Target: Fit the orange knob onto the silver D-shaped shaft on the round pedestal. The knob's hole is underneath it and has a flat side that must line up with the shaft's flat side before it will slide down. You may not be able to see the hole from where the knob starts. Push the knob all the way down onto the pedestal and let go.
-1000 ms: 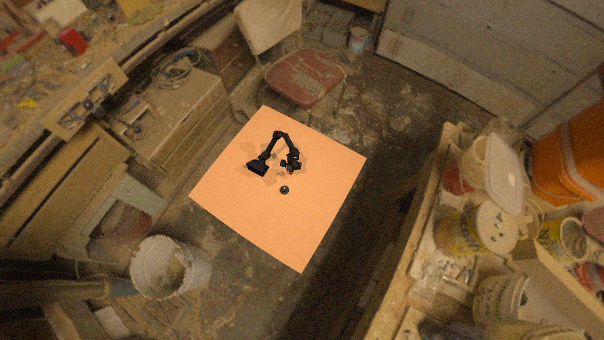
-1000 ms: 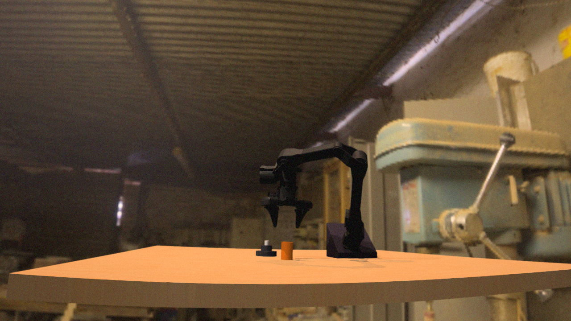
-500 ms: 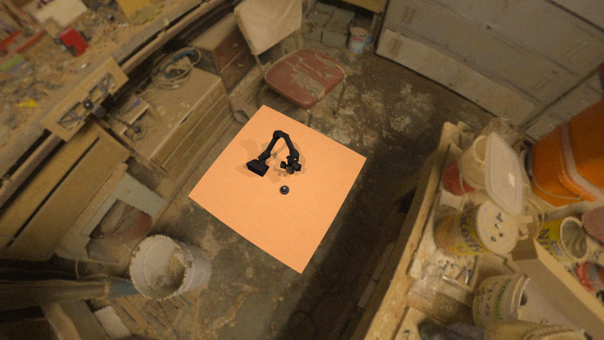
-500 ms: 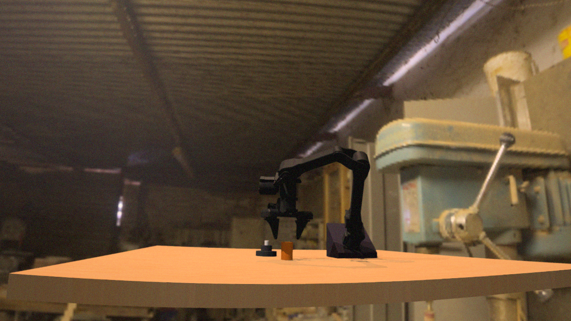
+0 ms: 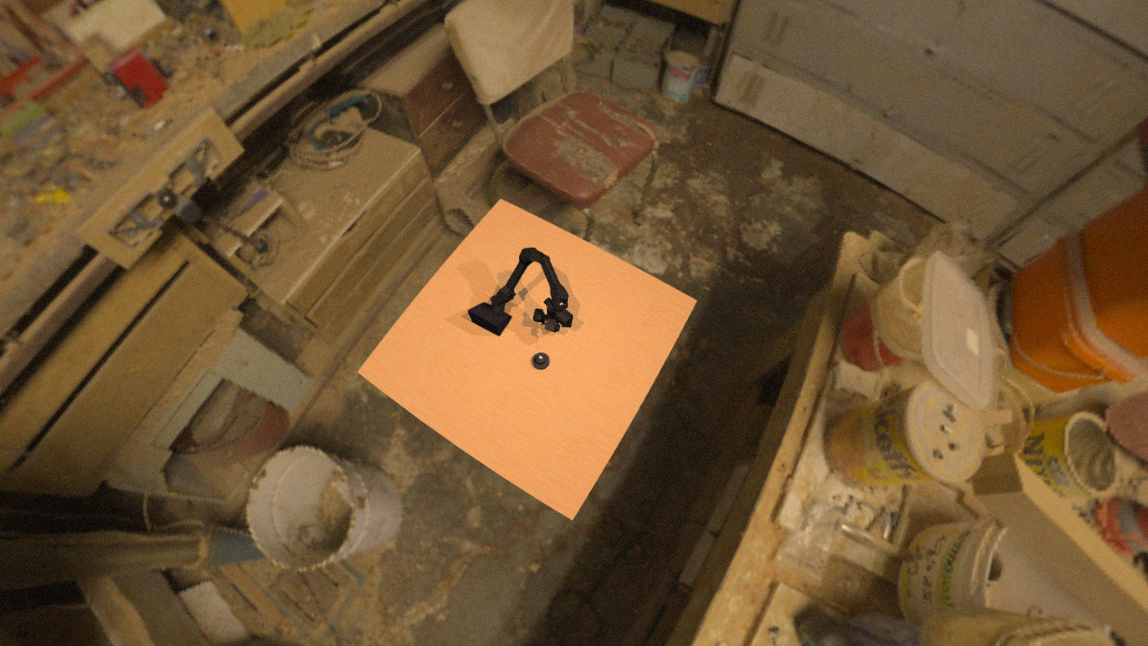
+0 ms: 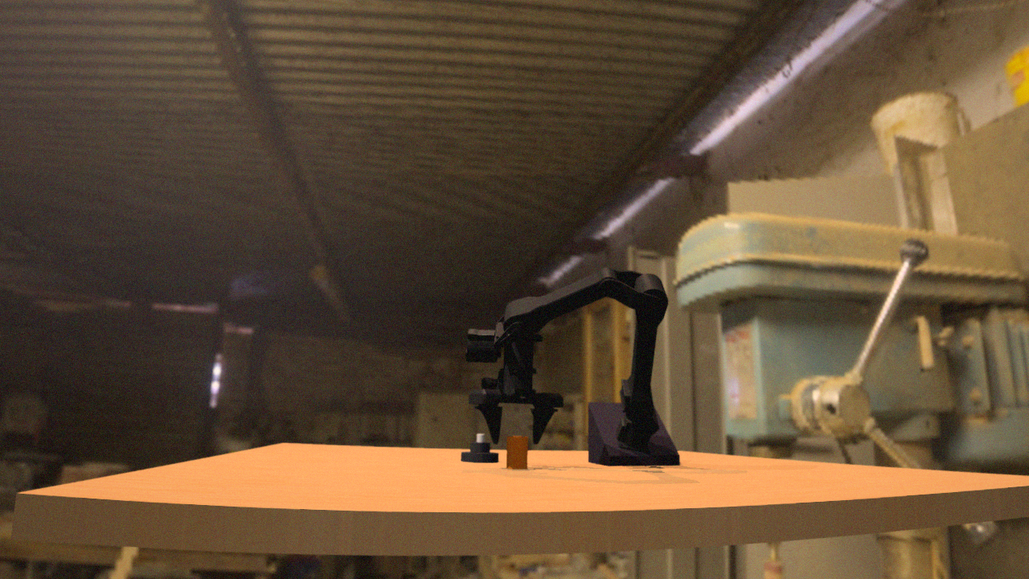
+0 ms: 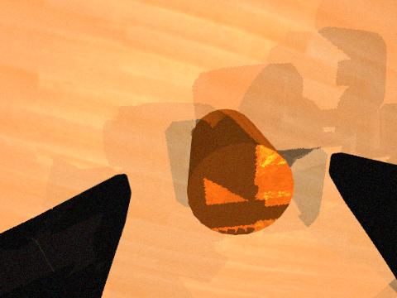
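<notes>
Now: the orange knob right at my gripper tip. The rest, counted from my gripper tip: round pedestal: 17 cm to the right, 6 cm ahead, 2 cm below.
</notes>
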